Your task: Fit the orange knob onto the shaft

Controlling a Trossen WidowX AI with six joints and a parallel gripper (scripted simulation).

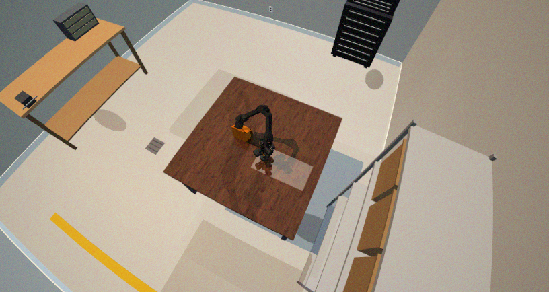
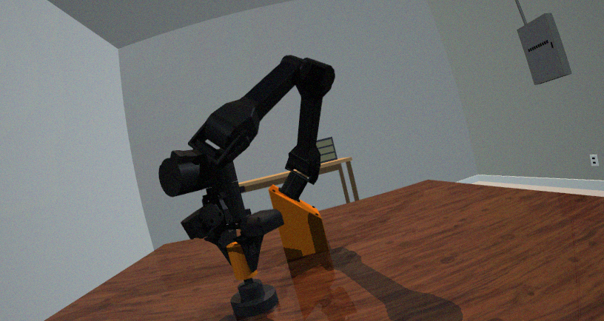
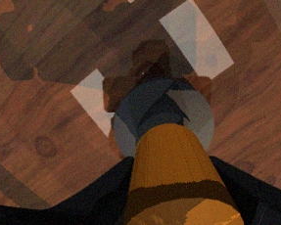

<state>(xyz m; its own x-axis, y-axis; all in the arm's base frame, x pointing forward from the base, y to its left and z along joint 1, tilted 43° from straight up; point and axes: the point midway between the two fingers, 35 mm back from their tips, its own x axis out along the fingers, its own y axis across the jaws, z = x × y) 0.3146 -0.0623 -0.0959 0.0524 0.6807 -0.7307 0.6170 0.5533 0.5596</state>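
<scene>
The orange knob lies 2 cm above my gripper tip. From my gripper tip the other things lie so: dark pedestal (4 cm below).
</scene>
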